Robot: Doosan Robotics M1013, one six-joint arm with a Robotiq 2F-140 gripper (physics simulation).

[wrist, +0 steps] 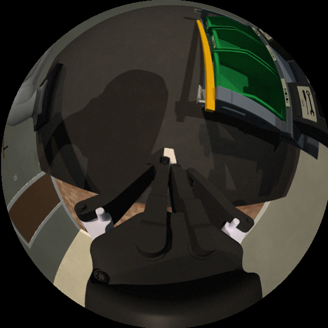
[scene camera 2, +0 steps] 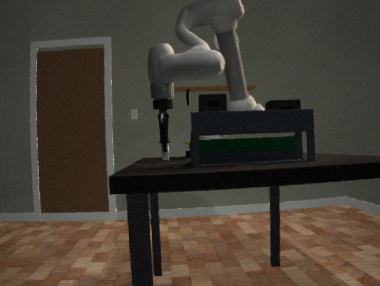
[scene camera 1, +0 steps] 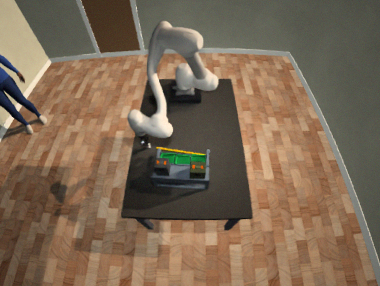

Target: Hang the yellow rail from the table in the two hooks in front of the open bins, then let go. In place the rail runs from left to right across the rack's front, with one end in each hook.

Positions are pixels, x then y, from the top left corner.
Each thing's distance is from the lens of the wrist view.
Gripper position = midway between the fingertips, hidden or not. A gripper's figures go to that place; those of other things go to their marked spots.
my gripper point(wrist: 167, 155): 20 cm
yellow rail point(wrist: 209, 74): 16 cm
